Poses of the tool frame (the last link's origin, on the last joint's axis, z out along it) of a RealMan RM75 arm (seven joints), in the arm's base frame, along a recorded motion.
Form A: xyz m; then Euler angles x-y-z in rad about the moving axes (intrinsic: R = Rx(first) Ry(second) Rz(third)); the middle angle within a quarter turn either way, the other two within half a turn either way.
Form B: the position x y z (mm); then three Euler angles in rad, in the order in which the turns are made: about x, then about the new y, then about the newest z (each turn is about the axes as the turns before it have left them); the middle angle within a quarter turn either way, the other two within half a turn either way. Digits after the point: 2 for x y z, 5 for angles.
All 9 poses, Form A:
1: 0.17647 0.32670 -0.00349 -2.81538 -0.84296 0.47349
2: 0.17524 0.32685 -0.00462 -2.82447 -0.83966 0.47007
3: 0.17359 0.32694 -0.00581 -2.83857 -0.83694 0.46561
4: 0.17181 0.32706 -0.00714 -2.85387 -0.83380 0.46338
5: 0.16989 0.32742 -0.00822 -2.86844 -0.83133 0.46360
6: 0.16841 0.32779 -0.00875 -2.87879 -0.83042 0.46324
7: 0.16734 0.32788 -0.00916 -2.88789 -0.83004 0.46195
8: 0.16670 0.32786 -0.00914 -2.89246 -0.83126 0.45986
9: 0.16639 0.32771 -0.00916 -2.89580 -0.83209 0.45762
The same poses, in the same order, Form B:
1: 176.47 326.70 -3.49 -2.81538 -0.84296 0.47349
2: 175.24 326.85 -4.62 -2.82447 -0.83966 0.47007
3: 173.59 326.94 -5.81 -2.83857 -0.83694 0.46561
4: 171.81 327.06 -7.14 -2.85387 -0.83380 0.46338
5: 169.89 327.42 -8.22 -2.86844 -0.83133 0.46360
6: 168.41 327.79 -8.75 -2.87879 -0.83042 0.46324
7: 167.34 327.88 -9.16 -2.88789 -0.83004 0.46195
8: 166.70 327.86 -9.14 -2.89246 -0.83126 0.45986
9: 166.39 327.71 -9.16 -2.89580 -0.83209 0.45762
